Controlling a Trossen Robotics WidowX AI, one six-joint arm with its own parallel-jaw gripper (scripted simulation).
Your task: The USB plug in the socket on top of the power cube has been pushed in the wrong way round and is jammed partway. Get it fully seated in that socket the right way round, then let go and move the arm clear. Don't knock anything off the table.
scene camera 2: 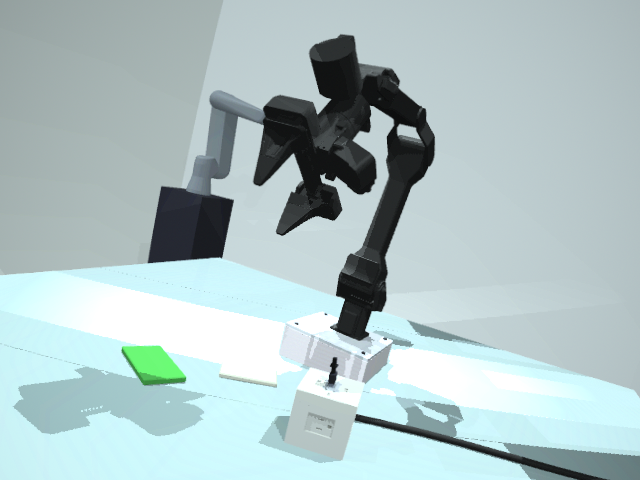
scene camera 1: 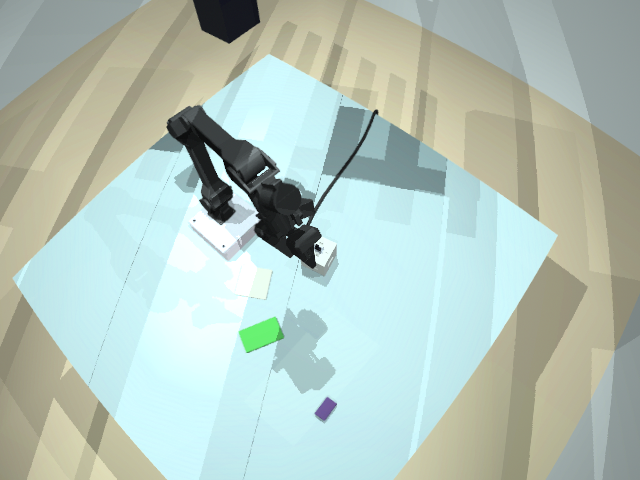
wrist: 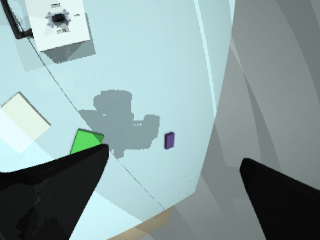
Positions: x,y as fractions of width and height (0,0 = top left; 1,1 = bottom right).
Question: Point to a pale flat card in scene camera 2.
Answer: At 0.37,0.77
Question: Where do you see a green block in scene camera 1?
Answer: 0.41,0.69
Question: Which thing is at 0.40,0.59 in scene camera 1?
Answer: A pale flat card.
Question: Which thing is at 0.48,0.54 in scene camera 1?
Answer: My gripper.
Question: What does my gripper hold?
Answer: Nothing.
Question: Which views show my gripper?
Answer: Scene camera 2, scene camera 1 and the wrist view: all of them.
